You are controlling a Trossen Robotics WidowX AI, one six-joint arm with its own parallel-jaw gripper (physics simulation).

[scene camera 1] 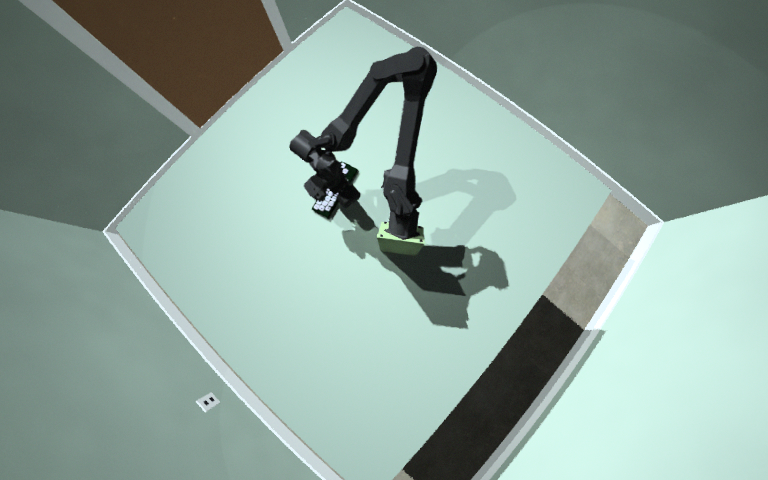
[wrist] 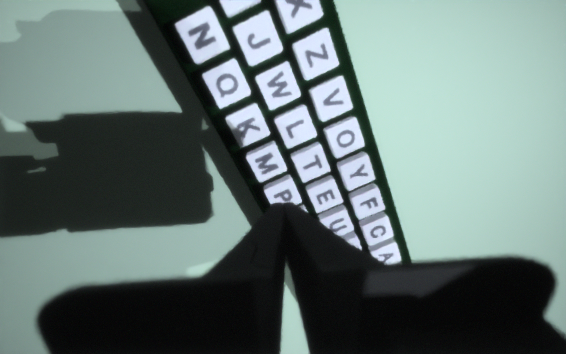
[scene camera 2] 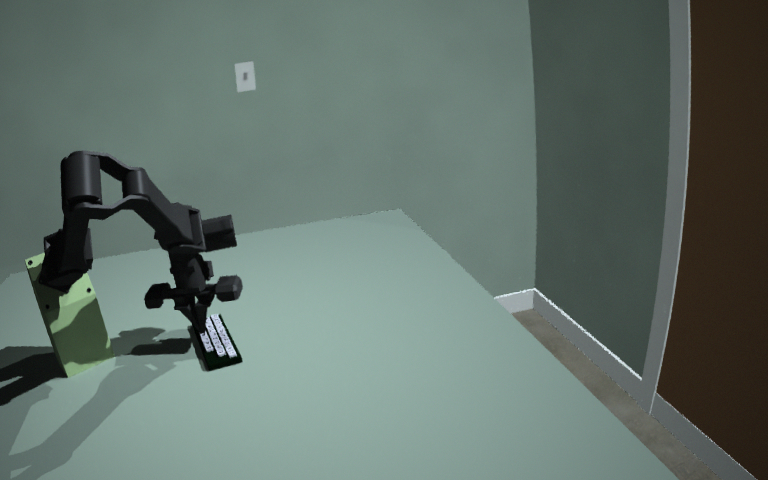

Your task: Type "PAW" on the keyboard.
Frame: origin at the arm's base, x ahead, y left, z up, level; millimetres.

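Seen in the pictures: gripper, fingertip midpoint: point(scene camera 1: 339, 188) point(wrist: 282, 212) point(scene camera 2: 203, 332); arm's base, link origin: point(scene camera 1: 402, 232) point(scene camera 2: 57, 272).
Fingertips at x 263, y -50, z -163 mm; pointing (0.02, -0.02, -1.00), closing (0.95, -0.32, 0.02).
Offsets run from my fingertips to a thing's middle. Level surfaces: height alone.
The dark green keyboard @(20 mm ahead, 6 mm left, 23 mm down) point(scene camera 1: 322, 212) point(scene camera 2: 219, 362) point(wrist: 395, 222) lies on the table, with white letter keys in slanting rows. My gripper point(scene camera 2: 201, 330) point(wrist: 282, 212) is shut and empty, pointing down at the keyboard. In the wrist view its joined tips overlap the lower edge of the P key @(1 mm ahead, 0 mm left, 17 mm down) point(wrist: 282, 193); whether they touch a key or hover above cannot be told. The W key @(17 mm ahead, 47 mm left, 17 mm down) point(wrist: 278, 85) shows farther up, in the middle row. The A key @(42 mm ahead, 58 mm right, 17 mm down) point(wrist: 385, 255) shows at lower right, partly cut off by the right finger. In scene camera 1 the arm covers the middle of the keyboard and hides the fingertips.
The pale green table @(32 mm down) point(scene camera 1: 271, 294) point(scene camera 2: 396, 362) carries the arm's light green base block point(scene camera 1: 400, 243) point(scene camera 2: 80, 333), which stands near the keyboard. Dark arm shadows fall on the table beside the keyboard. Walls stand beyond the table edges.
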